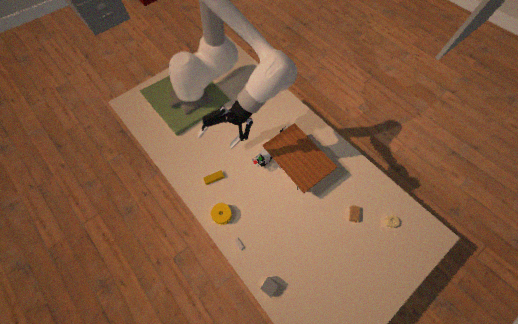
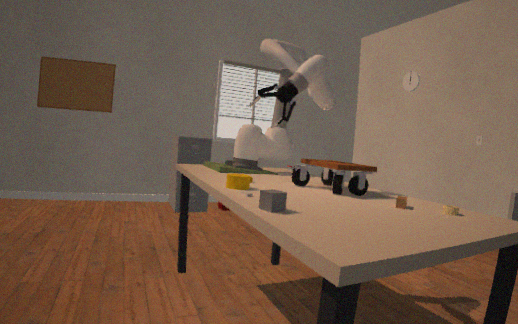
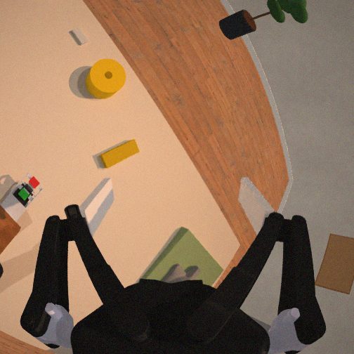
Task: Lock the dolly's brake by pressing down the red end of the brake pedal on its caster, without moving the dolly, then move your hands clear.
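Places are measured from the arm's base along level axes (x right, y down, z ahead), in millimetres.
Pixels of known places: gripper, fingertip midpoint: (image 1: 215, 141) (image 2: 260, 116); arm's base, link origin: (image 1: 192, 97) (image 2: 244, 167).
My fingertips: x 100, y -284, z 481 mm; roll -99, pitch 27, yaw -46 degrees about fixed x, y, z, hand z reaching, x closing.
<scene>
Ahead of a thing's pixels: the offset from my fingertips to its middle. "spot": to the spot under its first point. Level surfaces: height alone.
The dolly (image 1: 300, 159) (image 2: 340, 164) (image 3: 6, 229) has a brown wooden deck and stands on black-wheeled casters on the table. At its robot-side corner, one caster @(dx -184, dy +251, dz +88 mm) (image 2: 300, 176) carries the brake pedal, with a red end @(spot: dx -125, dy +213, dz +93 mm) (image 1: 255, 162) (image 3: 34, 182) pointing away from the deck and a green end @(spot: dx -158, dy +215, dz +90 mm) (image 1: 260, 158) (image 3: 23, 194) nearer the deck. Whether the pedal is pressed is too small to tell. My gripper (image 1: 218, 138) (image 2: 268, 112) (image 3: 175, 189) is wide open and empty. It hangs high above the table, off to the robot-base side of the pedal, touching neither pedal nor dolly.
On the table @(dy +303 mm) (image 1: 320, 260) (image 2: 400, 240) lie a yellow bar @(dx +70, dy +292, dz +4 mm) (image 1: 213, 177) (image 3: 120, 153), a yellow disc @(dx +142, dy +277, dz +183 mm) (image 1: 221, 213) (image 2: 239, 181) (image 3: 106, 77), a grey block @(dx +153, dy +276, dz +553 mm) (image 1: 270, 286) (image 2: 272, 200), a small orange block @(dx -350, dy +286, dz +554 mm) (image 1: 354, 214) (image 2: 401, 202) and a pale ring. A green mat (image 1: 172, 119) (image 3: 175, 252) lies under the arm's base.
</scene>
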